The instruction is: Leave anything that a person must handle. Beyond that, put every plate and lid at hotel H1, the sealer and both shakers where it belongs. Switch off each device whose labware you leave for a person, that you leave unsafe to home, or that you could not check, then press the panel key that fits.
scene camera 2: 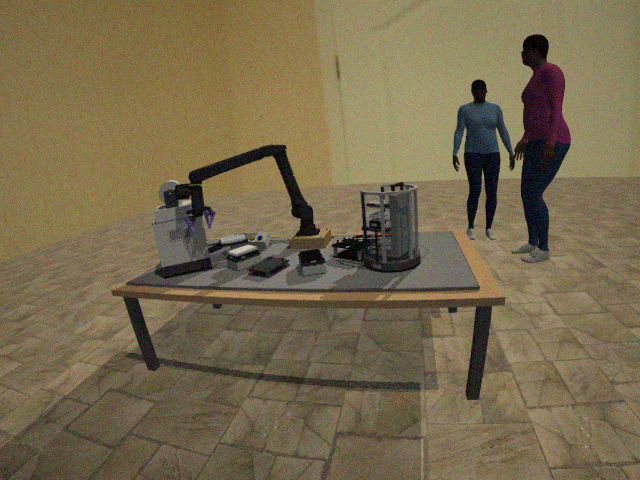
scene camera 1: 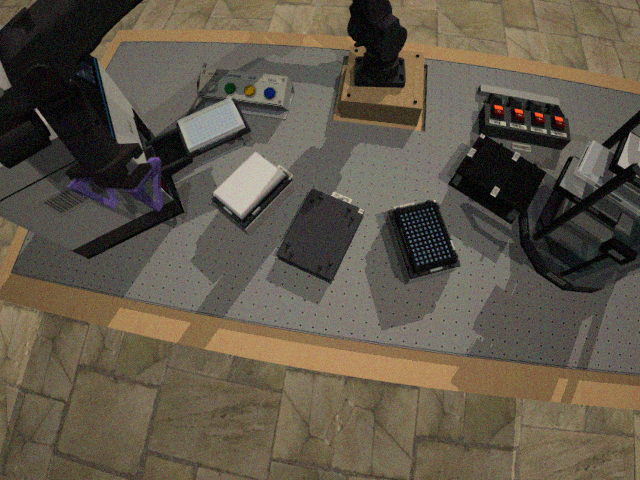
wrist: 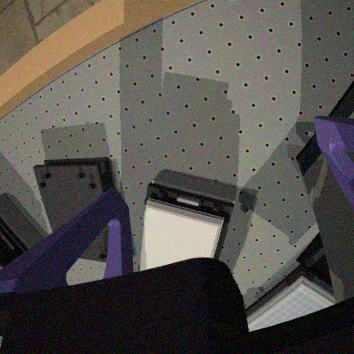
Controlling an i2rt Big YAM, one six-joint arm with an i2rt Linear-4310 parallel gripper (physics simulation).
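Note:
My gripper is open and empty, its purple fingers beside the front of the large white device at the left; a small red spot shows behind a finger. A clear-looking plate lies on the black tray at this device. A white-topped plate or lid sits on a low device. A dark plate with many blue wells sits on another low device. The round hotel-like rack at the right holds pale labware. Labels are unreadable.
A key panel with green, yellow and blue keys stands at the back. A box of four lit red switches is at the back right. A flat dark unit and a black unit lie between. Two people stand behind the table.

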